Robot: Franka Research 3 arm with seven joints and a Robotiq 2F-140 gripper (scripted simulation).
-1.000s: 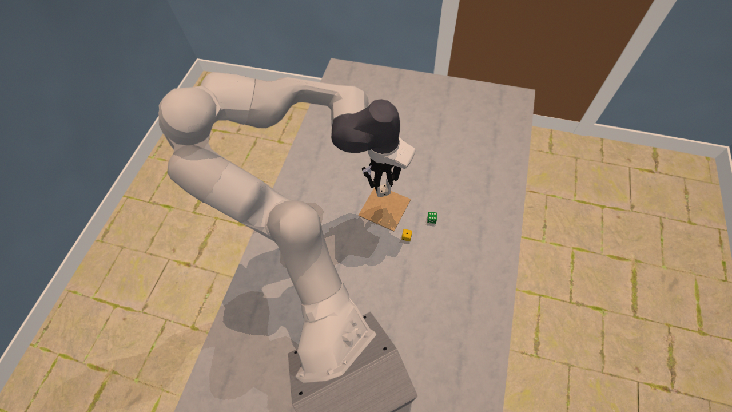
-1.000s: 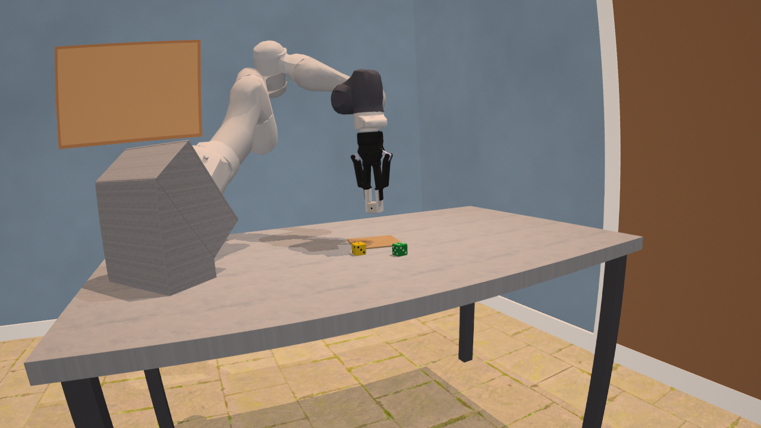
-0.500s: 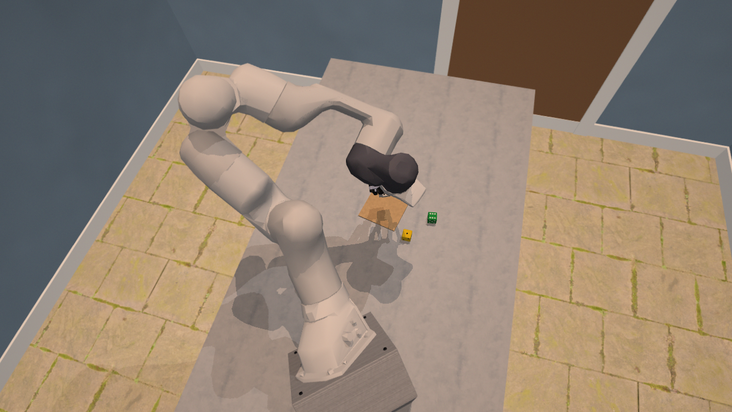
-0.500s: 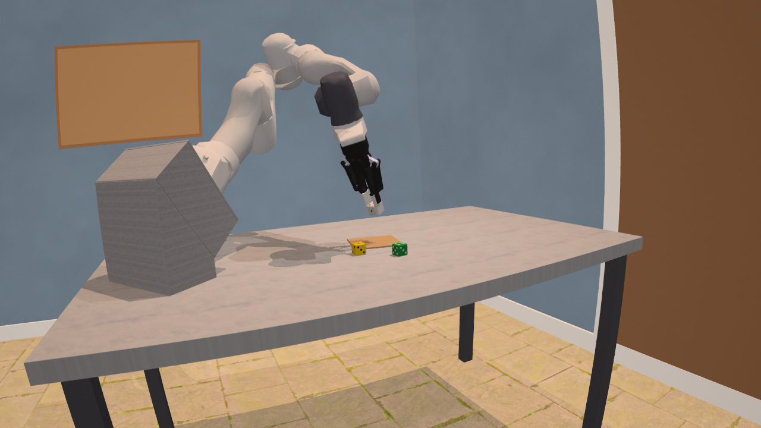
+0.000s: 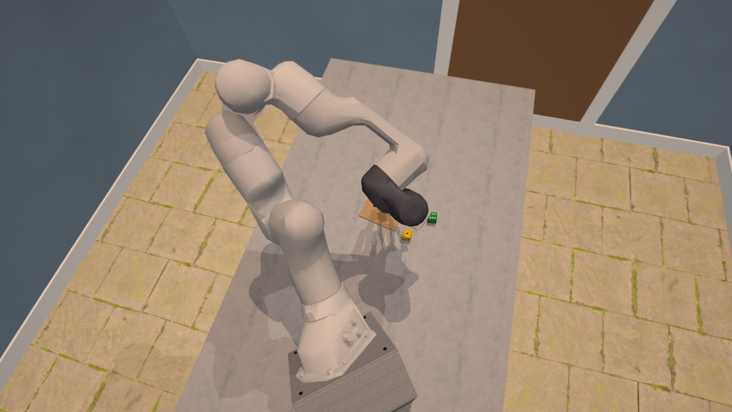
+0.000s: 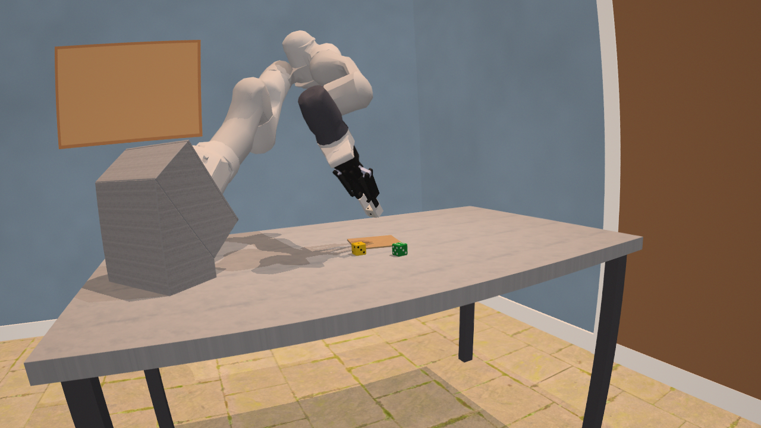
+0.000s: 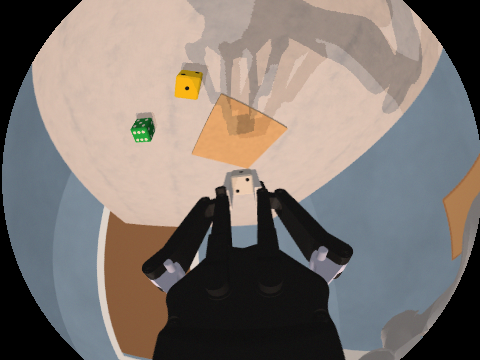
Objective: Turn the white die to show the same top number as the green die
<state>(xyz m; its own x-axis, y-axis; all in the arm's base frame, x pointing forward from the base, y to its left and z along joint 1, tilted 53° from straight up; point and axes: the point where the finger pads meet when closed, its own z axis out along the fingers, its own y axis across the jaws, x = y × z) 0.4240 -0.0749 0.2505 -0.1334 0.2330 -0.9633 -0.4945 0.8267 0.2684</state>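
My hand is 110 mm above the mat, 10 mm to the right of it and 10 mm short of it. From my hand the other things lie so: white die: 20 mm below, 10 mm to the left, 10 mm ahead; yellow die: 100 mm to the right, 100 mm below, 60 mm behind; green die: 150 mm to the right, 100 mm below, 30 mm ahead.
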